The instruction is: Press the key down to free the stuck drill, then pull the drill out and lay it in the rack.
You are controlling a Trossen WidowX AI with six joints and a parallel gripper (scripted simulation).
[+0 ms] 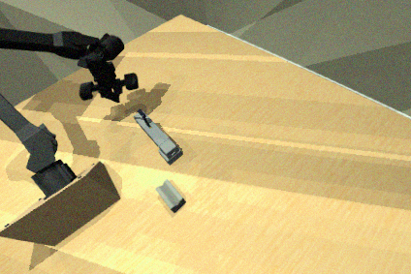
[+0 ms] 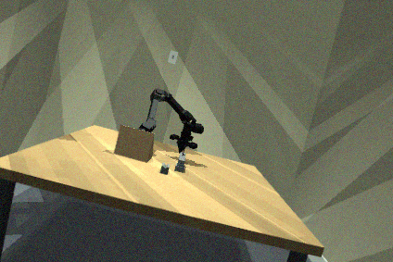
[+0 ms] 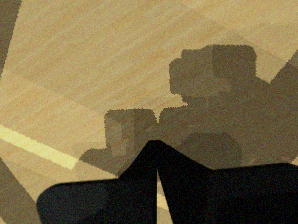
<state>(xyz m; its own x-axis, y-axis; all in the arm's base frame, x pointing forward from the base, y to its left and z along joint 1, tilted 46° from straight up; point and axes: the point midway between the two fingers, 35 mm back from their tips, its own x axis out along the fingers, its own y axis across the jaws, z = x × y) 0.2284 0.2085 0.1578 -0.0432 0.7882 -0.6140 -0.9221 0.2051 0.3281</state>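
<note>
The key lies 21 cm to the right of my gripper tip, 6 cm above it and 3 cm ahead of it. Round my gripper tip: grey holder block: 24 cm to the right, 3 cm ahead, 1 cm above; drill: 26 cm to the right, 3 cm ahead, 2 cm above; rack: 41 cm to the right, 3 cm behind, 1 cm below.
</note>
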